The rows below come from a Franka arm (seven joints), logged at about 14 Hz.
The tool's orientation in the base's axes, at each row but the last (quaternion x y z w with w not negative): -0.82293, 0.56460, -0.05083, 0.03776; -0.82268, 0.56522, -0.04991, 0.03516; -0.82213, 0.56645, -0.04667, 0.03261; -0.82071, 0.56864, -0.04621, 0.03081; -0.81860, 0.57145, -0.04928, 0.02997; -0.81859, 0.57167, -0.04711, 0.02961; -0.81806, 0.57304, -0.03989, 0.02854; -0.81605, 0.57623, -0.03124, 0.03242; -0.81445, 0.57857, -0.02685, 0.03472; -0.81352, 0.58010, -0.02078, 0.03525
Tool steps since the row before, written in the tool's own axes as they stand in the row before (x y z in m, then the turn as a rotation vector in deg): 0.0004, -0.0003, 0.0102, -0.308, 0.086, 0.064; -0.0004, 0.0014, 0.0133, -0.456, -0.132, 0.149; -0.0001, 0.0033, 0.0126, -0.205, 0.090, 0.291; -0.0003, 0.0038, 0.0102, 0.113, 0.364, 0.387; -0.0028, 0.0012, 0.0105, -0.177, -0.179, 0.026; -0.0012, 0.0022, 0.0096, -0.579, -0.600, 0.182; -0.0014, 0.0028, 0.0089, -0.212, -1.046, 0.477; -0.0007, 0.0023, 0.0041, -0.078, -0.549, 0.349; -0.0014, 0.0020, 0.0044, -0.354, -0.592, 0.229; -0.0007, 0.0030, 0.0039, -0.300, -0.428, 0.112
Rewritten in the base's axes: 0.0017, -0.0002, -0.0101, -0.182, 0.257, -0.086; 0.0002, -0.0001, -0.0134, -0.022, 0.473, -0.152; -0.0017, -0.0011, -0.0129, -0.123, 0.160, -0.307; -0.0025, -0.0011, -0.0105, -0.256, -0.234, -0.418; -0.0009, 0.0021, -0.0107, 0.109, 0.228, -0.015; -0.0014, 0.0003, -0.0098, 0.382, 0.749, -0.145; -0.0022, 0.0004, -0.0092, 0.953, 0.557, -0.385; -0.0020, 0.0000, -0.0043, 0.520, 0.263, -0.300; -0.0020, 0.0008, -0.0046, 0.460, 0.534, -0.178; -0.0028, -0.0002, -0.0041, 0.314, 0.426, -0.075
